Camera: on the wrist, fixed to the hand. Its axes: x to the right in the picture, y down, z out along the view.
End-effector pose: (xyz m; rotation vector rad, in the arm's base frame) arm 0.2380 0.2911 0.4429 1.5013 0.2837 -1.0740
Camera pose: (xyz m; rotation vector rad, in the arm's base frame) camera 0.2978 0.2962 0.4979 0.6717 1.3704 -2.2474
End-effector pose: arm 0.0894 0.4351 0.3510 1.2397 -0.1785 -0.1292
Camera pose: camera 0.0842 0.4842 0.4158 0.8451 0.5147 -1.5791
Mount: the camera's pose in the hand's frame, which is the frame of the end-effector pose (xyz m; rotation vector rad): -0.0104 0.0771 -0.0241 -0.2695 -0.3173 -1.4893
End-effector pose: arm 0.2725 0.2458 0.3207 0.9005 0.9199 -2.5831
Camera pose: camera 0.3244 0.2024 0.2754 0.3351 -1.3122 1.8195
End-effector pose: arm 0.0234 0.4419 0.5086 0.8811 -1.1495 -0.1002
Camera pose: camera 0.0113 0.5121 0.5480 1.3289 -0.5049 -1.6056
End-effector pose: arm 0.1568 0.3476 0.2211 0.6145 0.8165 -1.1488
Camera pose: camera 0.2224 0.3957 0.2170 -0.5751 1.1190 -2.3126
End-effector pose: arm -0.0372 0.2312 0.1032 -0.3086 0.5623 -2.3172
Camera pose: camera 0.0071 0.1961 0.0446 1.0595 -0.3488 2.2023
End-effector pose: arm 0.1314 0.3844 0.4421 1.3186 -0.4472 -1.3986
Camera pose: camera 0.1839 0.3781 0.5040 1.1483 0.7136 -2.7520
